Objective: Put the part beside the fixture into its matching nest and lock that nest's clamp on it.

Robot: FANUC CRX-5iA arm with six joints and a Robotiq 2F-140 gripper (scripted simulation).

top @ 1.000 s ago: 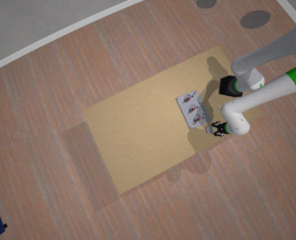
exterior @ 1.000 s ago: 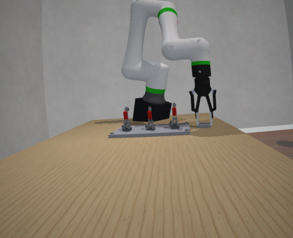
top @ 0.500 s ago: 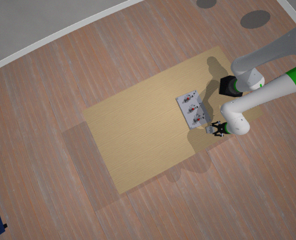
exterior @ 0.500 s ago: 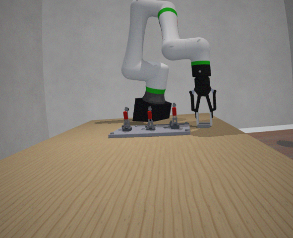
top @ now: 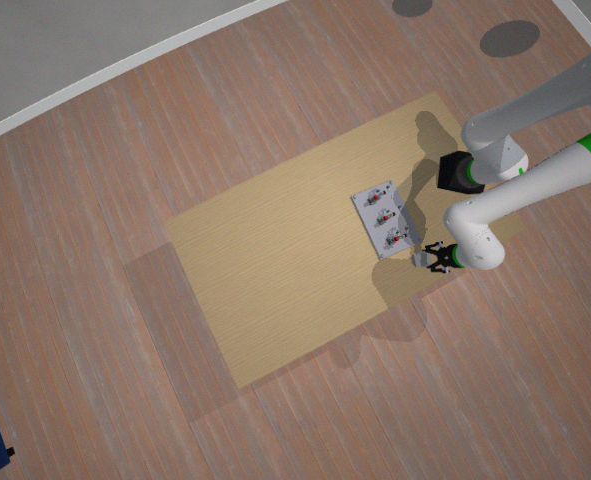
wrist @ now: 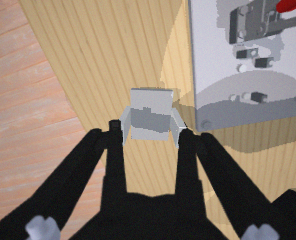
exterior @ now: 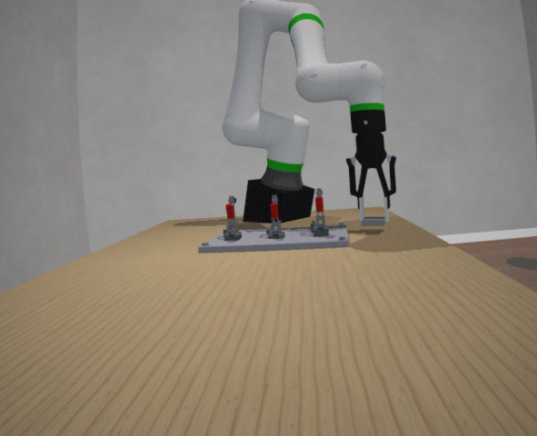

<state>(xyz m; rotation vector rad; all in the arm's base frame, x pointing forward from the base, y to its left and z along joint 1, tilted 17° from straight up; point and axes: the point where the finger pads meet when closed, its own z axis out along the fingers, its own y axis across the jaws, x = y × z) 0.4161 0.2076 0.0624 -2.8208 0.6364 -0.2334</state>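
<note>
My gripper is now 20 mm short of the grey fixture plate, 260 mm to the left of it and 50 mm above it. Round my hand: part: 30 mm below.
</note>
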